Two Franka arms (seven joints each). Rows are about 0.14 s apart.
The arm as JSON. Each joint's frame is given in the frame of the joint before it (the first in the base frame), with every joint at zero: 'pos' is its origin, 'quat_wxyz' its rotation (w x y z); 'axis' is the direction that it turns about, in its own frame. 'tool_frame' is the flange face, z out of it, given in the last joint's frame.
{
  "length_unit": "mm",
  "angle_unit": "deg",
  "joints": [
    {
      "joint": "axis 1",
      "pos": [
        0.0,
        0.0,
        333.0
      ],
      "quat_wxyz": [
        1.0,
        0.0,
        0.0,
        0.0
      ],
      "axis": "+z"
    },
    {
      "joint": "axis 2",
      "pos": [
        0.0,
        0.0,
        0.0
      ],
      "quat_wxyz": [
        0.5,
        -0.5,
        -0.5,
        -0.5
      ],
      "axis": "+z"
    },
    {
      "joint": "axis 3",
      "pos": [
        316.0,
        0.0,
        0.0
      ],
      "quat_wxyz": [
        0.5,
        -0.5,
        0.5,
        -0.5
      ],
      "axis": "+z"
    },
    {
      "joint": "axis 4",
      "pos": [
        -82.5,
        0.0,
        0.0
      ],
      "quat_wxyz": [
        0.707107,
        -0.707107,
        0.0,
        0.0
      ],
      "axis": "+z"
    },
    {
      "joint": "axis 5",
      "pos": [
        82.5,
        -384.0,
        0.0
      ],
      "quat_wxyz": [
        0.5,
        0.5,
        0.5,
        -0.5
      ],
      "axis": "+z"
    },
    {
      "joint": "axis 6",
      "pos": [
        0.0,
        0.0,
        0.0
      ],
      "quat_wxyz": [
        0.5,
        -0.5,
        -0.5,
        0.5
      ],
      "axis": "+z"
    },
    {
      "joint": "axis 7",
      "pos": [
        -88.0,
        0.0,
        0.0
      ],
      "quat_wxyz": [
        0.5,
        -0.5,
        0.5,
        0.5
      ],
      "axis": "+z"
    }
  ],
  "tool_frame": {
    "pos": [
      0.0,
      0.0,
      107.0
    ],
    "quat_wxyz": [
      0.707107,
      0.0,
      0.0,
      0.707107
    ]
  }
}
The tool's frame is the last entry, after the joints.
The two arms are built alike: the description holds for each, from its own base.
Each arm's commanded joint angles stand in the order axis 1, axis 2, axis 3, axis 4, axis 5, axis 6, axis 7.
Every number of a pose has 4 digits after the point.
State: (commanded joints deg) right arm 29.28 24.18 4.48 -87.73 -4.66 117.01 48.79; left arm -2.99 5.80 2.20 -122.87 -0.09 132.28 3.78
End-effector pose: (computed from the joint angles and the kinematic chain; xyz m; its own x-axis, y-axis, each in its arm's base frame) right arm 0.5794 0.3727 0.4227 0.9675 -0.2355 0.0919 -0.2328 -0.9717 -0.0389; left arm 0.5599 -0.0080 0.3623 0.9949 -0.0790 0.0627 -0.0788 -0.9969 -0.0068
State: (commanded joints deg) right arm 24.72 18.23 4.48 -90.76 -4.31 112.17 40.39; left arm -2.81 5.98 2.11 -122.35 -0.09 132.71 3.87
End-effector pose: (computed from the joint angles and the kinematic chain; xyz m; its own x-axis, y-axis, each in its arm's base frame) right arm 0.5821 0.3131 0.4591 0.9824 -0.1722 0.0729 -0.1726 -0.9850 -0.0008; left arm 0.5632 -0.0071 0.3653 0.9940 -0.0791 0.0761 -0.0787 -0.9969 -0.0078
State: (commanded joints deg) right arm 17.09 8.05 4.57 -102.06 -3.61 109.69 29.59; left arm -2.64 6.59 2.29 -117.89 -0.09 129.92 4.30
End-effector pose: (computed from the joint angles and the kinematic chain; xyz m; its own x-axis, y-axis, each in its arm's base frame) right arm 0.5620 0.2162 0.4725 0.9930 -0.1170 0.0174 -0.1177 -0.9920 0.0453; left arm 0.5792 -0.0040 0.3899 0.9923 -0.0807 0.0944 -0.0801 -0.9967 -0.0104
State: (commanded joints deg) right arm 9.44 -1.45 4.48 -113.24 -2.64 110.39 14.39; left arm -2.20 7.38 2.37 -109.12 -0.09 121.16 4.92
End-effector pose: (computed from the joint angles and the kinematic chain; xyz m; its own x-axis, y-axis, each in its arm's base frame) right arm 0.5317 0.1288 0.4760 0.9999 0.0080 -0.0130 0.0086 -0.9987 0.0495; left arm 0.5993 0.0009 0.4388 0.9933 -0.0828 0.0807 -0.0822 -0.9966 -0.0109
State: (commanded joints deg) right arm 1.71 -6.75 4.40 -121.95 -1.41 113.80 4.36; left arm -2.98 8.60 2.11 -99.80 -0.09 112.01 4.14
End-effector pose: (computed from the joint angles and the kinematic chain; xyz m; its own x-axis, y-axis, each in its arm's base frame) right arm 0.5099 0.0539 0.4584 0.9990 0.0397 -0.0225 0.0405 -0.9986 0.0331; left arm 0.6137 -0.0105 0.4890 0.9942 -0.0875 0.0626 -0.0871 -0.9962 -0.0086
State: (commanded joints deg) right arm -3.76 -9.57 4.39 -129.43 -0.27 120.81 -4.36; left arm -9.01 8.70 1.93 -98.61 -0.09 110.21 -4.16
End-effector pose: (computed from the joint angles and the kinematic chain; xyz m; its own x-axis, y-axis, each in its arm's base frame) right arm 0.4927 0.0059 0.4329 0.9960 0.0885 0.0147 0.0883 -0.9959 0.0180; left arm 0.6090 -0.0768 0.4950 0.9974 -0.0509 0.0508 -0.0510 -0.9987 0.0001
